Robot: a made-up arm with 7 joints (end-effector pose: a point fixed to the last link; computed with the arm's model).
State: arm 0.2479 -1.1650 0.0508 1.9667 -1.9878 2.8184 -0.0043
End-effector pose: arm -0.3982 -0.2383 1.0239 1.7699 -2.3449 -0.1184
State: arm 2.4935 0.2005 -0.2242 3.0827 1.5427 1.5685 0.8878
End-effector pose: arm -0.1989 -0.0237 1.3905 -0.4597 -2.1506 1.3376
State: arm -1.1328 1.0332 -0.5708 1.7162 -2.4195 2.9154 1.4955
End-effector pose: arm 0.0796 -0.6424 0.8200 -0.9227 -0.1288 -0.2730
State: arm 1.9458 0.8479 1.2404 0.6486 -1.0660 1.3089 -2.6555
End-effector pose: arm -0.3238 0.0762 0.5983 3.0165 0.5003 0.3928
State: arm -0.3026 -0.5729 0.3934 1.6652 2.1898 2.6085 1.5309
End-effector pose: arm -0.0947 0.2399 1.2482 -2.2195 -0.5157 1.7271
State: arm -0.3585 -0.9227 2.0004 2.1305 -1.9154 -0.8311 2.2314
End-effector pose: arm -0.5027 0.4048 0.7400 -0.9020 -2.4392 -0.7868
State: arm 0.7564 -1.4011 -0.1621 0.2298 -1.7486 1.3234 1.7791
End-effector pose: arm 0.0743 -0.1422 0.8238 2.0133 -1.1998 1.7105
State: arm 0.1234 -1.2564 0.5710 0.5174 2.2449 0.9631 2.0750
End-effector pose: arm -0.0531 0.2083 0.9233 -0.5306 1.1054 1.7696
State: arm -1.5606 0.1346 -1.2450 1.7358 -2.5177 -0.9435 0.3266
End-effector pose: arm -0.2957 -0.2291 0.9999 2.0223 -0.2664 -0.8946
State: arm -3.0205 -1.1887 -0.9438 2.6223 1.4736 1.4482 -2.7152
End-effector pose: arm 0.6456 0.1472 1.0848 0.1725 0.3582 -1.7960
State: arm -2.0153 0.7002 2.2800 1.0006 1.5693 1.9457 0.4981
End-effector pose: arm 0.2287 -0.0440 1.1497 -1.1789 -0.5590 1.2889
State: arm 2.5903 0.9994 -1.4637 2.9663 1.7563 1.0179 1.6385
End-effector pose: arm -0.5891 0.4077 1.0385 -2.1207 -0.9867 1.3217
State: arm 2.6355 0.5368 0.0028 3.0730 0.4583 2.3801 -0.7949
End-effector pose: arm -0.4138 0.0991 1.1136 0.7896 -2.9245 -0.2147
